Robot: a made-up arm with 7 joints. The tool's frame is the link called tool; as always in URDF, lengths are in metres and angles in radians. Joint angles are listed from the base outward.
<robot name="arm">
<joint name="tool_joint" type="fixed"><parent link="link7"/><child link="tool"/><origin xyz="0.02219 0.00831 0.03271" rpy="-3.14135 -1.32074 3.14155"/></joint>
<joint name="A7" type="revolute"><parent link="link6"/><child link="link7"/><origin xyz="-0.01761 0.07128 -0.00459" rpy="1.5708 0 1.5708"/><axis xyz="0 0 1"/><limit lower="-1.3" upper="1.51"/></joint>
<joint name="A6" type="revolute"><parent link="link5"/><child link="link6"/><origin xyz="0.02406 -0.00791 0.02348" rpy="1.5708 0 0"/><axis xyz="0 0 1"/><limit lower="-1.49" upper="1.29"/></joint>
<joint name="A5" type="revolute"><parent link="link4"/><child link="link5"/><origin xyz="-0.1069 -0.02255 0.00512" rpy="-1.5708 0 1.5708"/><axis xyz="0 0 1"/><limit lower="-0.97" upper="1.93"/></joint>
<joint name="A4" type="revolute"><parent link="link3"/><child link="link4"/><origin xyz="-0.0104 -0.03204 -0.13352" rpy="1.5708 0 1.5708"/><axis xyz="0 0 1"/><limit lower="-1.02" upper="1.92"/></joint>
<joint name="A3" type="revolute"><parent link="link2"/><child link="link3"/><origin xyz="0.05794 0.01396 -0.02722" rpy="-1.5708 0 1.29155"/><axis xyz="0 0 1"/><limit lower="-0.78" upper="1.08"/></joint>
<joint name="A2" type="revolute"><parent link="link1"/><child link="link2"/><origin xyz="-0.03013 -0.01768 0.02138" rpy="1.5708 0 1.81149"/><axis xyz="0 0 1"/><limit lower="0.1" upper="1.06"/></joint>
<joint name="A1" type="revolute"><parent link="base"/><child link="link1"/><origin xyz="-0.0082 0.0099 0.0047" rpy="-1.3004 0.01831 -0.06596"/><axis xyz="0 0 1"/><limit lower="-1.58" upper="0.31"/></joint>
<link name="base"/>
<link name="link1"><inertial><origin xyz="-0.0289 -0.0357 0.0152"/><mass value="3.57"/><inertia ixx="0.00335" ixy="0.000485" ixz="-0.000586" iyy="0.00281" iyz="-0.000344" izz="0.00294"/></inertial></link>
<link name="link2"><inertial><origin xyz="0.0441 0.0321 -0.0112"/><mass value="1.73"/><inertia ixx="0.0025" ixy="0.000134" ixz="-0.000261" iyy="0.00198" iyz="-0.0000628" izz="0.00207"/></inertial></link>
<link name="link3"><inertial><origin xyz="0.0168 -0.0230 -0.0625"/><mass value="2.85"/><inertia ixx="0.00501" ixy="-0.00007" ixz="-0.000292" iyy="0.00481" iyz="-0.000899" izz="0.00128"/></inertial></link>
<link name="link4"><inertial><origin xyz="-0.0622 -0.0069 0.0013"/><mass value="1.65"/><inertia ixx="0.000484" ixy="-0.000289" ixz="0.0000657" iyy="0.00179" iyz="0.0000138" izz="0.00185"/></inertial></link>
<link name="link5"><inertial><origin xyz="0.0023 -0.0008 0.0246"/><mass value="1.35"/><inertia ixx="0.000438" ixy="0" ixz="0" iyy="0.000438" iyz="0" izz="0.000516"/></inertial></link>
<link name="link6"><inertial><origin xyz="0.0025 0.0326 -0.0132"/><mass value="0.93"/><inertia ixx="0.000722" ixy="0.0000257" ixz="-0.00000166" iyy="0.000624" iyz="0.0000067" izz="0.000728"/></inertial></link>
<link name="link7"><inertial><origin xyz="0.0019 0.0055 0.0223"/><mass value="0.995"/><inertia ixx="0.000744" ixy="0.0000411" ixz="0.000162" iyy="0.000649" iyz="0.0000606" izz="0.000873"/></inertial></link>
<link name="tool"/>
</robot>
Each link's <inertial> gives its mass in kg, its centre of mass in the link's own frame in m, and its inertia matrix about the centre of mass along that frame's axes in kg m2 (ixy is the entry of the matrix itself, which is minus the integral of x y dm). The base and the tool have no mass. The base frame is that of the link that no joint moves.
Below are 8 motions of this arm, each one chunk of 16 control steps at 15 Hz.
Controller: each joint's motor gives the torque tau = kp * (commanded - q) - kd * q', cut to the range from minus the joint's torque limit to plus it. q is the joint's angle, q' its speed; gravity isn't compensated. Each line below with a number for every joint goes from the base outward.
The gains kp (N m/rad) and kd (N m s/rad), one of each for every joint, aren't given. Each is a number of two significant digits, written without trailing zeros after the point. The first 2 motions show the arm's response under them.
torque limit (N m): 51 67 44 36 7.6 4.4 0.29
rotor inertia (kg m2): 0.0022 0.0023 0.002 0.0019 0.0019 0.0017 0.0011
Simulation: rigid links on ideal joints. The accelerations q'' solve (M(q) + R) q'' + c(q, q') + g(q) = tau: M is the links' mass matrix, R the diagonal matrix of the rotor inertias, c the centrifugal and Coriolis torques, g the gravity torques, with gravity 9.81 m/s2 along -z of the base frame. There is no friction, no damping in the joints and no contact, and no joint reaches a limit. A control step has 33 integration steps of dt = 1/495 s. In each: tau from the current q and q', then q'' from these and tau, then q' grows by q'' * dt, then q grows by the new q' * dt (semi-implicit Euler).
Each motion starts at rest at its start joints. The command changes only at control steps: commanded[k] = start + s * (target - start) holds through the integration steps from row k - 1 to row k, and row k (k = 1, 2, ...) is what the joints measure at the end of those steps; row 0 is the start. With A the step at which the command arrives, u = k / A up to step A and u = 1 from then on. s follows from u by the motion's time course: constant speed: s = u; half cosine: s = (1 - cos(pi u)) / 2; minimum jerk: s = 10 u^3 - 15 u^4 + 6 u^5; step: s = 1 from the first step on.
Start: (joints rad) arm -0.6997 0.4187 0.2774 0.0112 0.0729 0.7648 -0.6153
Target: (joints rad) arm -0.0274 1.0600 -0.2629 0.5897 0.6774 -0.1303 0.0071
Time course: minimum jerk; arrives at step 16
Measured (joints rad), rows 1 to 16:
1: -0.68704 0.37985 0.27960 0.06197 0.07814 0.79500 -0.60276
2: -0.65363 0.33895 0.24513 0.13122 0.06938 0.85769 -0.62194
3: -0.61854 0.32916 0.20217 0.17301 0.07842 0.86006 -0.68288
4: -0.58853 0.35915 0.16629 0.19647 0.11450 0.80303 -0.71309
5: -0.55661 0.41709 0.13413 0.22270 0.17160 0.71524 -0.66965
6: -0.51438 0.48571 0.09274 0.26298 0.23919 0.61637 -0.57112
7: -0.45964 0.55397 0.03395 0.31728 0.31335 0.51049 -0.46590
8: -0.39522 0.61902 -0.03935 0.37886 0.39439 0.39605 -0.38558
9: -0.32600 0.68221 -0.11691 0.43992 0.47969 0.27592 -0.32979
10: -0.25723 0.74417 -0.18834 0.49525 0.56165 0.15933 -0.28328
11: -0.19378 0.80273 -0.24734 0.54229 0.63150 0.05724 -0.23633
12: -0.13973 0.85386 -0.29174 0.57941 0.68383 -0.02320 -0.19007
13: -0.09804 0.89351 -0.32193 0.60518 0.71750 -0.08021 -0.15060
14: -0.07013 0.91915 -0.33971 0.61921 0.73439 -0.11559 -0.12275
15: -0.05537 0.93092 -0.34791 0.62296 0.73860 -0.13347 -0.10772
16: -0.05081 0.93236 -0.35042 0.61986 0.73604 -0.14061 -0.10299
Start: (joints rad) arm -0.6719 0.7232 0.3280 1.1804 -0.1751 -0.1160 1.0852
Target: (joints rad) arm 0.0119 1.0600 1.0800 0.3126 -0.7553 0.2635 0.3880
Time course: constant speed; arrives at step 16
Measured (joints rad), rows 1 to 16:
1: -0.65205 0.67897 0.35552 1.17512 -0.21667 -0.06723 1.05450
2: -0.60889 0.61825 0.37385 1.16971 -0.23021 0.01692 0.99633
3: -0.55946 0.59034 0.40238 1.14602 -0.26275 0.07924 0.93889
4: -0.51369 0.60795 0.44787 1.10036 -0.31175 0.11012 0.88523
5: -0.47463 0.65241 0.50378 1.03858 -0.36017 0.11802 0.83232
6: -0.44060 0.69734 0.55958 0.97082 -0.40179 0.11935 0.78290
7: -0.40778 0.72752 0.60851 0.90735 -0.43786 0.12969 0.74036
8: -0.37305 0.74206 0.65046 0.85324 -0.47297 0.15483 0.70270
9: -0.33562 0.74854 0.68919 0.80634 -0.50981 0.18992 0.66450
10: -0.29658 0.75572 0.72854 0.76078 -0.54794 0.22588 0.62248
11: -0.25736 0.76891 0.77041 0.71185 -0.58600 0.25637 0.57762
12: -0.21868 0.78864 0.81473 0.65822 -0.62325 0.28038 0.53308
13: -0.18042 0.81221 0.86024 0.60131 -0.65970 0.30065 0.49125
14: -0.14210 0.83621 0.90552 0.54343 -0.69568 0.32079 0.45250
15: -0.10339 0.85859 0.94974 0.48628 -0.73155 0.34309 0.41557
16: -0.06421 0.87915 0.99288 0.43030 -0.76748 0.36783 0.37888
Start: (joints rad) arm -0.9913 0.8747 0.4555 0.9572 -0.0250 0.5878 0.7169
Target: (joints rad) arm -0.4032 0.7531 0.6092 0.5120 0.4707 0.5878 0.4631
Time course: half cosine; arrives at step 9
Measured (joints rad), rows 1 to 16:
1: -0.97162 0.83162 0.46622 0.98815 -0.01032 0.60477 0.70510
2: -0.91911 0.74899 0.45693 1.01189 0.02790 0.65840 0.65632
3: -0.84782 0.67524 0.45142 0.99190 0.08883 0.68520 0.59168
4: -0.76551 0.63858 0.46307 0.93113 0.16871 0.68398 0.53258
5: -0.67772 0.63404 0.49174 0.84818 0.25844 0.67100 0.48953
6: -0.59094 0.63959 0.52695 0.76289 0.34304 0.65920 0.46360
7: -0.51332 0.63806 0.55536 0.69175 0.41013 0.65259 0.44947
8: -0.45302 0.62646 0.56952 0.64582 0.45171 0.65019 0.44019
9: -0.41661 0.61227 0.57040 0.62913 0.46353 0.65098 0.43241
10: -0.40091 0.60173 0.56481 0.62833 0.46094 0.65145 0.42189
11: -0.39616 0.59693 0.55960 0.62711 0.46038 0.64830 0.40996
12: -0.39617 0.59805 0.55760 0.62360 0.46108 0.64358 0.40418
13: -0.39739 0.60216 0.55848 0.61980 0.46196 0.64022 0.40554
14: -0.39827 0.60574 0.56022 0.61741 0.46252 0.63898 0.41038
15: -0.39850 0.60694 0.56118 0.61687 0.46261 0.63923 0.41449
16: -0.39832 0.60599 0.56093 0.61761 0.46240 0.64001 0.41578

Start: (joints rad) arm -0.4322 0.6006 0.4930 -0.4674 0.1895 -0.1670 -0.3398
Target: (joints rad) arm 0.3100 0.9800 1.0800 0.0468 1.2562 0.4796 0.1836
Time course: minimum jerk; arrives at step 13
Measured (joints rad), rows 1 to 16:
1: -0.42978 0.54204 0.48188 -0.43495 0.20706 -0.16584 -0.32014
2: -0.41146 0.49833 0.44665 -0.37450 0.27266 -0.10626 -0.28083
3: -0.37953 0.49986 0.44520 -0.32722 0.35188 -0.05713 -0.28287
4: -0.33273 0.53236 0.48829 -0.28818 0.44178 -0.01623 -0.28751
5: -0.26905 0.57820 0.55751 -0.23617 0.56295 0.04367 -0.25139
6: -0.18906 0.62437 0.63484 -0.16543 0.70793 0.12353 -0.17912
7: -0.09808 0.66674 0.71260 -0.08479 0.85817 0.20850 -0.09669
8: -0.00464 0.70635 0.78822 -0.00748 0.99657 0.28663 -0.01842
9: 0.08201 0.74452 0.85819 0.05578 1.11156 0.35277 0.05533
10: 0.15412 0.78028 0.91653 0.09891 1.19609 0.40376 0.12480
11: 0.20672 0.81013 0.95678 0.12090 1.24736 0.43592 0.18380
12: 0.23860 0.82984 0.97571 0.12583 1.26842 0.44757 0.22335
13: 0.25326 0.83764 0.97627 0.12221 1.27078 0.44284 0.23937
14: 0.25861 0.83661 0.96751 0.11977 1.27149 0.43187 0.23749
15: 0.26055 0.83175 0.95921 0.12140 1.27285 0.42429 0.22937
16: 0.26150 0.82760 0.95539 0.12448 1.27346 0.42245 0.22220

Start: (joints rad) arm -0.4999 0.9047 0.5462 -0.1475 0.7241 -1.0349 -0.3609
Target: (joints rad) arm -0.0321 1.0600 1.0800 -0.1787 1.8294 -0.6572 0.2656
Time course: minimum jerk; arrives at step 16
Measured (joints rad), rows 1 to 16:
1: -0.50054 0.84329 0.53085 -0.12256 0.75758 -1.06872 -0.34654
2: -0.48619 0.78313 0.47804 -0.08242 0.88847 -1.08426 -0.31541
3: -0.46452 0.76173 0.44923 -0.06021 1.00483 -1.09320 -0.36414
4: -0.44057 0.76933 0.46791 -0.05950 1.04391 -1.08445 -0.42754
5: -0.41598 0.79246 0.52092 -0.07064 1.08121 -1.05061 -0.40064
6: -0.38589 0.81634 0.58536 -0.08093 1.16102 -1.00746 -0.29420
7: -0.34732 0.83275 0.64701 -0.08556 1.27645 -0.96746 -0.17577
8: -0.30174 0.84284 0.70396 -0.08528 1.40685 -0.93255 -0.08622
9: -0.25282 0.85133 0.75976 -0.08294 1.53414 -0.89979 -0.02477
10: -0.20467 0.86146 0.81600 -0.08156 1.64693 -0.86668 0.02775
11: -0.16088 0.87355 0.87005 -0.08281 1.73964 -0.83369 0.08468
12: -0.12395 0.88592 0.91703 -0.08655 1.80959 -0.80381 0.14513
13: -0.09532 0.89633 0.95252 -0.09146 1.85605 -0.78053 0.19955
14: -0.07545 0.90311 0.97443 -0.09594 1.88074 -0.76605 0.23864
15: -0.06371 0.90581 0.98354 -0.09890 1.88818 -0.76039 0.25875
16: -0.05816 0.90519 0.98334 -0.10020 1.88607 -0.76131 0.26307

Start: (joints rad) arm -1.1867 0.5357 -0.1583 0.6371 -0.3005 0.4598 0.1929
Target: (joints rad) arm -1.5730 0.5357 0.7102 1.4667 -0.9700 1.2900 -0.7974
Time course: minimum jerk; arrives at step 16
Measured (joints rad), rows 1 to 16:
1: -1.16107 0.50822 -0.16851 0.68113 -0.30355 0.48540 0.19316
2: -1.11456 0.46429 -0.19611 0.74396 -0.31752 0.56631 0.16165
3: -1.08060 0.43238 -0.19939 0.79480 -0.34536 0.62952 0.09452
4: -1.07663 0.42484 -0.16099 0.83947 -0.38508 0.67278 0.01569
5: -1.10039 0.43592 -0.08608 0.89148 -0.43447 0.71394 -0.05624
6: -1.13968 0.45269 0.01098 0.95752 -0.49353 0.76609 -0.12198
7: -1.18349 0.46505 0.11775 1.03861 -0.56047 0.83396 -0.19584
8: -1.22586 0.46939 0.22679 1.13165 -0.63113 0.91436 -0.28846
9: -1.26509 0.46713 0.33341 1.22955 -0.70049 0.99870 -0.39535
10: -1.30174 0.46169 0.43319 1.32322 -0.76433 1.07775 -0.50095
11: -1.33659 0.45650 0.52157 1.40460 -0.81971 1.14520 -0.59110
12: -1.36903 0.45378 0.59456 1.46866 -0.86433 1.19806 -0.66020
13: -1.39707 0.45409 0.64944 1.51371 -0.89630 1.23552 -0.70883
14: -1.41841 0.45655 0.68542 1.54079 -0.91478 1.25803 -0.73847
15: -1.43185 0.45973 0.70427 1.55318 -0.92121 1.26756 -0.74993
16: -1.43821 0.46258 0.71102 1.55642 -0.92019 1.26857 -0.74560

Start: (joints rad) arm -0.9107 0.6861 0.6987 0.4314 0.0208 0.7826 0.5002
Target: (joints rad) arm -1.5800 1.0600 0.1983 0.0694 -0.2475 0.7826 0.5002
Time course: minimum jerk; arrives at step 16
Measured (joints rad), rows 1 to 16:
1: -0.90015 0.64208 0.71895 0.46951 0.02501 0.80249 0.49939
2: -0.87709 0.57747 0.70600 0.53487 0.01058 0.87546 0.47016
3: -0.86491 0.53435 0.67275 0.57047 -0.00819 0.92402 0.41901
4: -0.87541 0.53687 0.63682 0.56467 -0.02600 0.93540 0.38112
5: -0.91088 0.58054 0.60367 0.52742 -0.04191 0.92191 0.37651
6: -0.96718 0.64353 0.56758 0.47335 -0.06119 0.90101 0.40178
7: -1.03693 0.70566 0.52102 0.41497 -0.08730 0.88596 0.43904
8: -1.11251 0.75865 0.46210 0.35964 -0.11894 0.88115 0.47063
9: -1.18842 0.80443 0.39557 0.30873 -0.15239 0.88329 0.48910
10: -1.26152 0.84784 0.32972 0.26040 -0.18373 0.88587 0.49785
11: -1.32968 0.89081 0.27253 0.21412 -0.20988 0.88448 0.50495
12: -1.39028 0.93111 0.22877 0.17225 -0.22937 0.87907 0.51618
13: -1.44016 0.96459 0.19925 0.13848 -0.24218 0.87235 0.53183
14: -1.47678 0.98792 0.18199 0.11552 -0.24923 0.86725 0.54793
15: -1.49944 1.00034 0.17374 0.10382 -0.25197 0.86548 0.55985
16: -1.51017 1.00404 0.17053 0.10129 -0.25247 0.86758 0.56522

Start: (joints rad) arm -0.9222 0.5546 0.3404 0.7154 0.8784 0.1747 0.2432
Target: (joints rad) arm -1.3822 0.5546 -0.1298 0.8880 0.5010 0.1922 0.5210
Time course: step
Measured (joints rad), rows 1 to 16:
1: -1.07985 0.57538 0.04961 0.95679 0.47458 0.32675 0.41334
2: -1.17612 0.47467 -0.11432 1.00263 0.52675 0.29241 0.46073
3: -1.22726 0.40314 -0.19687 0.98041 0.55656 0.20354 0.48828
4: -1.25435 0.39910 -0.21908 0.96183 0.55791 0.17125 0.50870
5: -1.26354 0.43949 -0.20358 0.96791 0.54291 0.19709 0.52587
6: -1.26019 0.48504 -0.17813 0.98599 0.52706 0.24171 0.53432
7: -1.25230 0.50864 -0.16272 1.00001 0.52038 0.27024 0.53452
8: -1.24659 0.50551 -0.16230 1.00446 0.52210 0.27378 0.53096
9: -1.24502 0.48799 -0.17115 1.00162 0.52775 0.26139 0.52679
10: -1.24615 0.47187 -0.18073 0.99629 0.53294 0.24669 0.52409
11: -1.24798 0.46576 -0.18536 0.99250 0.53486 0.23889 0.52392
12: -1.24921 0.46909 -0.18436 0.99178 0.53355 0.23967 0.52562
13: -1.24948 0.47618 -0.18051 0.99317 0.53105 0.24507 0.52755
14: -1.24910 0.48151 -0.17715 0.99492 0.52930 0.25002 0.52862
15: -1.24861 0.48276 -0.17599 0.99583 0.52898 0.25186 0.52865
16: -1.24834 0.48086 -0.17681 0.99576 0.52969 0.25083 0.52807

